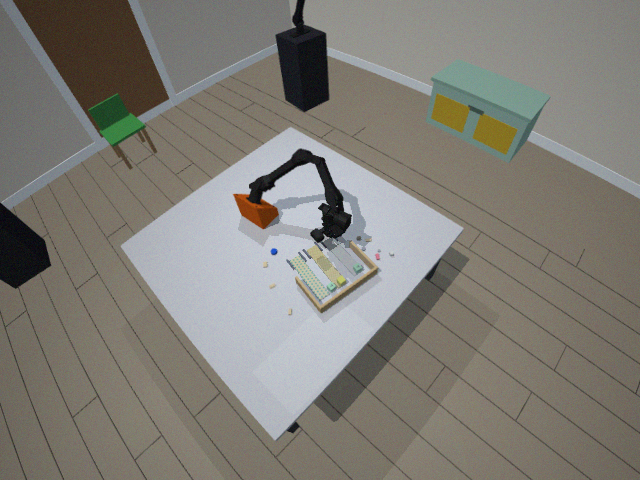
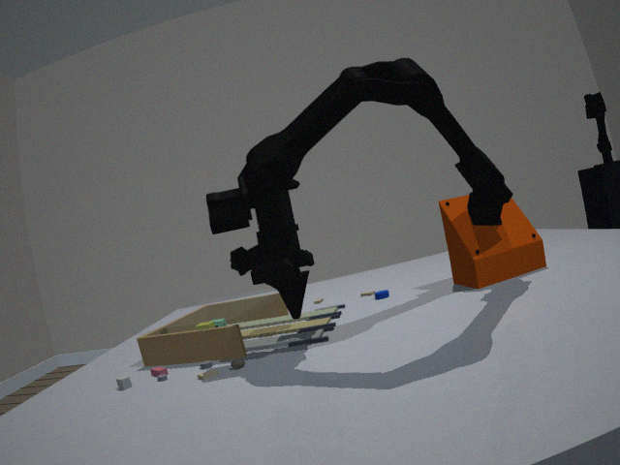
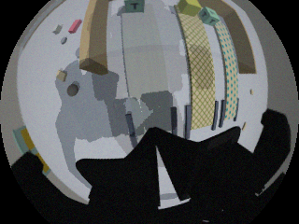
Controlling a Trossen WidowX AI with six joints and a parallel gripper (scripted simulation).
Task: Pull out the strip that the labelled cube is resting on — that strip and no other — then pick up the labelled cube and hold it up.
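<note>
Now: the pale strip 90 mm ahead of my gripper tip, 30 mm below it and 10 mm to the right of it. The rest, counted from my gripper tip: blue piece (250 mm to the right, 140 mm behind, 30 mm below).
</note>
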